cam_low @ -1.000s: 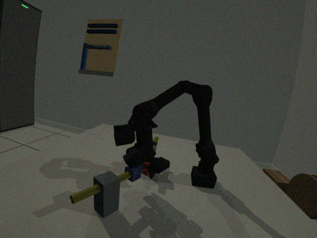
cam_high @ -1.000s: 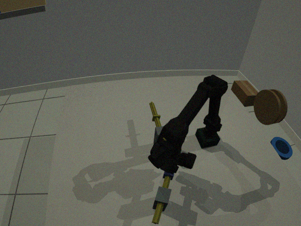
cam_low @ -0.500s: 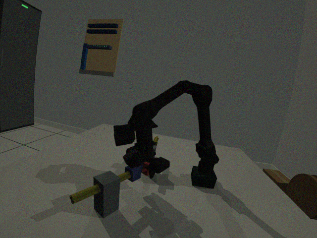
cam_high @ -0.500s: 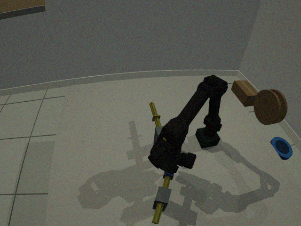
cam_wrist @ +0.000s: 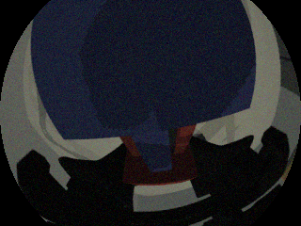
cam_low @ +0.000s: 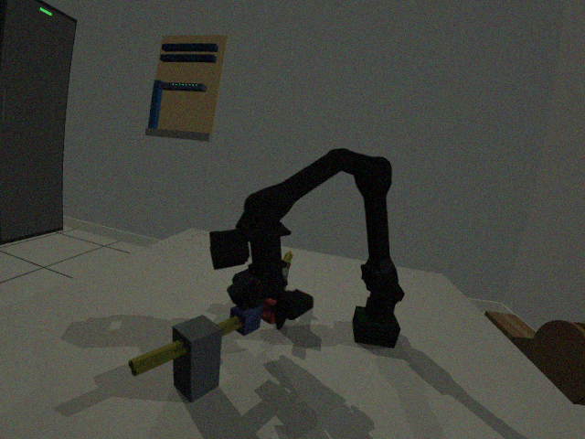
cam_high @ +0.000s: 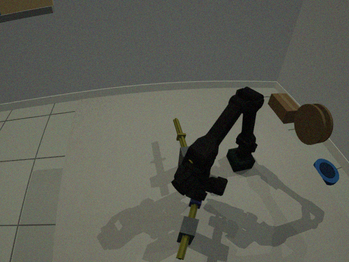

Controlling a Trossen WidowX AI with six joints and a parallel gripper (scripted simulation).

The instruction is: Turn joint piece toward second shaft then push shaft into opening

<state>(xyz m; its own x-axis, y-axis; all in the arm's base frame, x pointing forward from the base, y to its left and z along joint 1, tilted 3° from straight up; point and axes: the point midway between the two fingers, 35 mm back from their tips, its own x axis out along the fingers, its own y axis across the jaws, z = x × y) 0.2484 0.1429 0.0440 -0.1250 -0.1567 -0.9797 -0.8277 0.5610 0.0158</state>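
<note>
Right now the red joint piece is 10 mm ahead of my gripper tip, 10 mm to the left of it and 40 mm above it.
</note>
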